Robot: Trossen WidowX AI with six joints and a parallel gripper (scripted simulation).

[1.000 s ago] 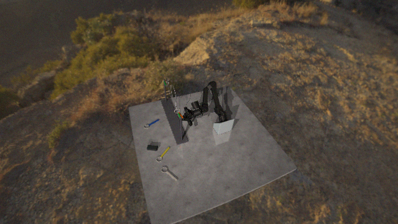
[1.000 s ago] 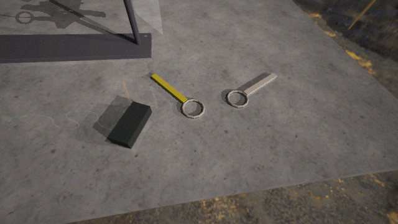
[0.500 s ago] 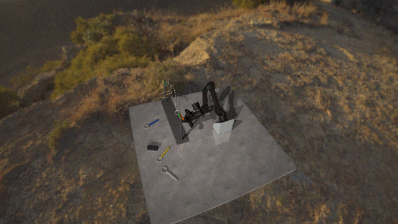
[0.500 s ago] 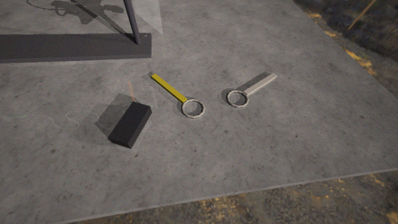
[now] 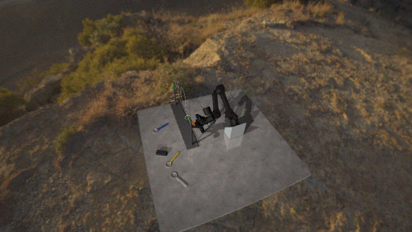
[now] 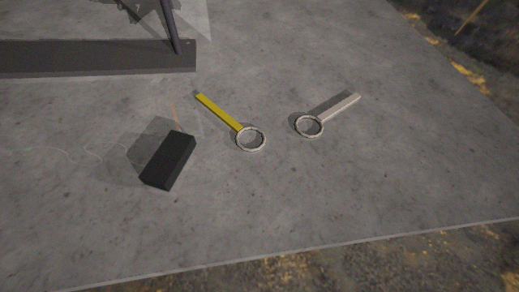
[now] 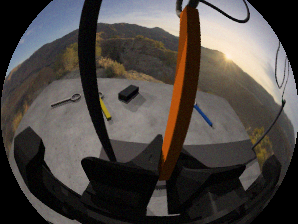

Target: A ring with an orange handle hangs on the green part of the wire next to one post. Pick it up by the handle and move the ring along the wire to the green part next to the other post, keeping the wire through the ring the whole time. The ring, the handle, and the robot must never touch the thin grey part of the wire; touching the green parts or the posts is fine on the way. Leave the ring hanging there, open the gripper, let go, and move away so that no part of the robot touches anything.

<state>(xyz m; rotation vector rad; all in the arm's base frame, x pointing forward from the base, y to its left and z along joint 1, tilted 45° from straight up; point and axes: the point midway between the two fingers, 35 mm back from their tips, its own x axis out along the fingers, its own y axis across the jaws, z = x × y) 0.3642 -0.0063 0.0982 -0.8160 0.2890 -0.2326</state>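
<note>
Now: gripper tip 10 mm short of the orange-handled ring and 100 mm below it. The rest, counted from my gripper tip: black block: 300 mm ahead, 90 mm to the left, 140 mm below; then blue-handled ring: 270 mm ahead, 210 mm to the right, 150 mm below; then yellow-handled ring: 230 mm ahead, 190 mm to the left, 150 mm below.
</note>
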